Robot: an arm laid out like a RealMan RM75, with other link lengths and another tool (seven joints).
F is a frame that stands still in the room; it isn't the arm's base.
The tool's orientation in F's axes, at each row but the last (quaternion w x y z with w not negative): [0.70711 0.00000 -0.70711 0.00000]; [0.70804 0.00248 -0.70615 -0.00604]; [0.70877 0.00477 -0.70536 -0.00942]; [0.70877 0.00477 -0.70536 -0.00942]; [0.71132 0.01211 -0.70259 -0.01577]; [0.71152 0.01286 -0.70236 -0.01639]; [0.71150 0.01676 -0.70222 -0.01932]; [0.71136 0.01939 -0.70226 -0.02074]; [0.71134 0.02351 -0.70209 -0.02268]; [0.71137 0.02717 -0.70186 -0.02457]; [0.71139 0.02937 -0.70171 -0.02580]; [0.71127 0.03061 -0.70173 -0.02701]
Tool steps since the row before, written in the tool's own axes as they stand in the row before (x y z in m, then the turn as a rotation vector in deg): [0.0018 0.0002 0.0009 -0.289 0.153 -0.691]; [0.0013 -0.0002 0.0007 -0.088 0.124 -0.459]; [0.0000 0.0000 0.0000 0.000 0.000 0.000]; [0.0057 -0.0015 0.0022 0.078 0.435 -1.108]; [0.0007 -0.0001 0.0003 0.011 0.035 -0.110]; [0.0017 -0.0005 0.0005 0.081 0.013 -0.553]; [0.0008 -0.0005 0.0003 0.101 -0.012 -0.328]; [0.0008 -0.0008 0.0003 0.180 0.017 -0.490]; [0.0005 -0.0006 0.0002 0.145 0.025 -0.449]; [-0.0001 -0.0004 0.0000 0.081 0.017 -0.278]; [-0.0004 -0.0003 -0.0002 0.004 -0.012 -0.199]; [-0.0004 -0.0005 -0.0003 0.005 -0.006 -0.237]
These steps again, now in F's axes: [-0.0009 0.0002 0.0018 0.691 0.153 -0.289]; [-0.0007 -0.0002 0.0013 0.459 0.123 -0.088]; [0.0000 0.0000 0.0000 0.000 0.000 0.000]; [-0.0022 -0.0016 0.0057 1.111 0.426 0.081]; [-0.0003 -0.0001 0.0007 0.110 0.034 0.011]; [-0.0005 -0.0006 0.0017 0.554 0.007 0.074]; [-0.0003 -0.0005 0.0008 0.329 -0.018 0.096]; [-0.0003 -0.0008 0.0008 0.492 0.006 0.174]; [-0.0002 -0.0006 0.0005 0.451 0.016 0.140]; [0.0000 -0.0004 -0.0001 0.279 0.012 0.078]; [0.0002 -0.0003 -0.0004 0.199 -0.011 0.000]; [0.0003 -0.0005 -0.0004 0.237 -0.005 0.001]
